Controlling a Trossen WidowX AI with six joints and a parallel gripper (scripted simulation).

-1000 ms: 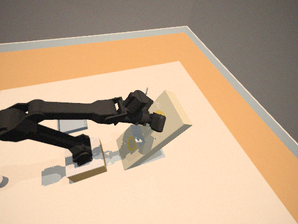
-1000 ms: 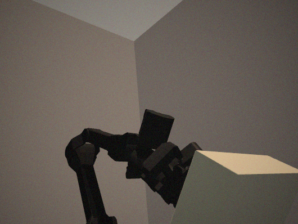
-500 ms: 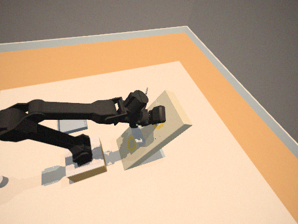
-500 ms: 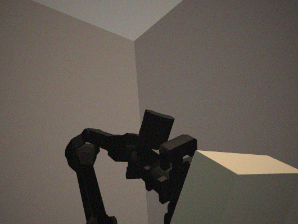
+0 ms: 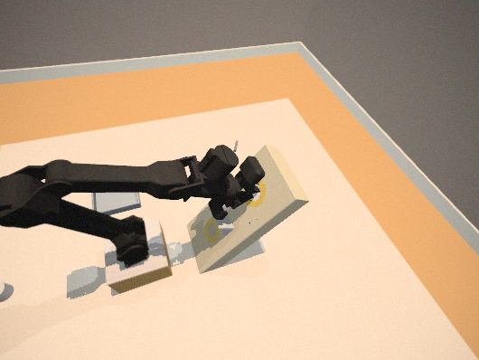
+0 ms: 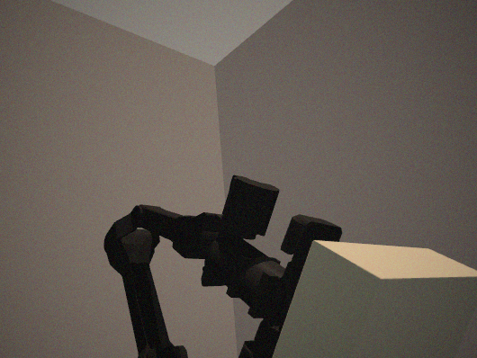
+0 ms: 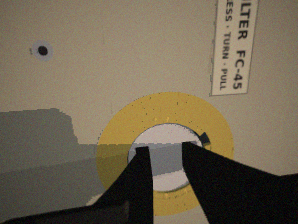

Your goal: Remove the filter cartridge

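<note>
Now: gripper tip 1 cm short of the pale round cartridge and 1 cm above it. The rest, counted from my gripper tip: grey-blue tray 36 cm behind, 34 cm to the left, 25 cm below; then dark piece 16 cm ahead, 37 cm to the left, 26 cm below; then service panel 4 cm behind, 1 cm to the left, 8 cm below.
</note>
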